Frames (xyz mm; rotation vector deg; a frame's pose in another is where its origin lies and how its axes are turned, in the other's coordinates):
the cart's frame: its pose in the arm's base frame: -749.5 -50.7 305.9 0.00 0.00 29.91
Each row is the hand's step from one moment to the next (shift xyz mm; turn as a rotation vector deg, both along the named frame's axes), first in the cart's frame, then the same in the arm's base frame.
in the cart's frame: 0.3 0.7 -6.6 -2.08 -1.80 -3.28
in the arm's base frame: -0.1 0.8 -6.6 -0.91 -2.60 -3.28
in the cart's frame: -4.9 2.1 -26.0 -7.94 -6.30 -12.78
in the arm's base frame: -5.3 -0.6 -26.0 -3.74 -9.42 -12.78
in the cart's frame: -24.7 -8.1 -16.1 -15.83 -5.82 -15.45
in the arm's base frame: -17.4 -19.3 -16.1 -10.82 -12.94 -15.45
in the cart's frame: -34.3 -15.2 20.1 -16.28 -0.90 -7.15
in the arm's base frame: -22.2 -30.3 20.1 -13.66 -8.90 -7.15
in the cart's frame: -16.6 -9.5 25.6 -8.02 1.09 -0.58
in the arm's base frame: -9.7 -16.5 25.6 -7.50 -3.05 -0.58
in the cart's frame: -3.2 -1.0 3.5 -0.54 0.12 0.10
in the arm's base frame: -2.3 -2.5 3.5 -0.53 -0.17 0.10
